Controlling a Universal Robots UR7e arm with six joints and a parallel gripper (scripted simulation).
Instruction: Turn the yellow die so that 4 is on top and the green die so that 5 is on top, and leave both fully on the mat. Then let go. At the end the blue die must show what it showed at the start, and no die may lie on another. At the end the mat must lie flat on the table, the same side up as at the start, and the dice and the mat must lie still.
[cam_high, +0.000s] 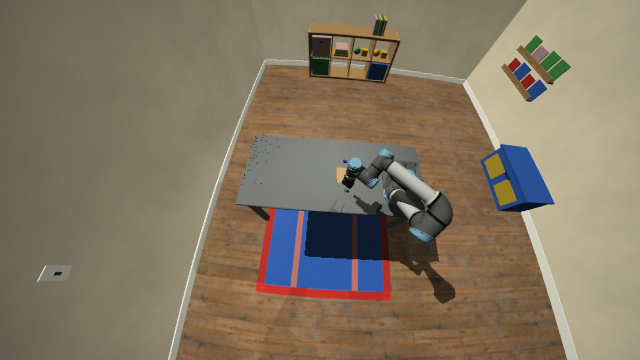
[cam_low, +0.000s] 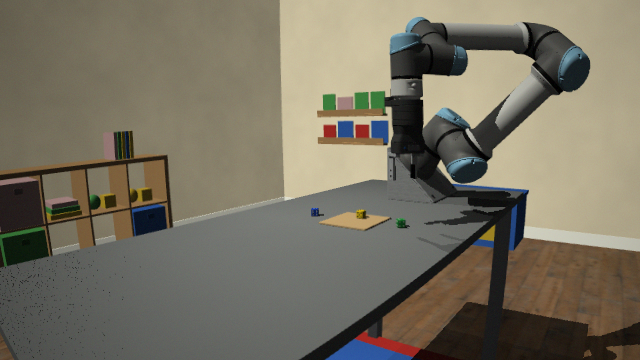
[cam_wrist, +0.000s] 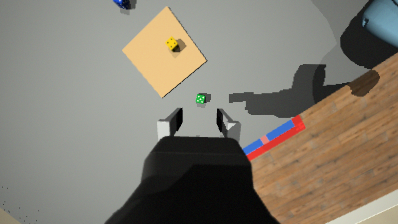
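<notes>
The green die is 130 mm below my hand, 10 mm to the right of it and 10 mm behind it. Also, from my hand: yellow die (140 mm to the right, 130 mm below, 40 mm behind); tan mat (140 mm to the right, 140 mm below, 10 mm behind); blue die (270 mm to the right, 130 mm below, 20 mm behind).
</notes>
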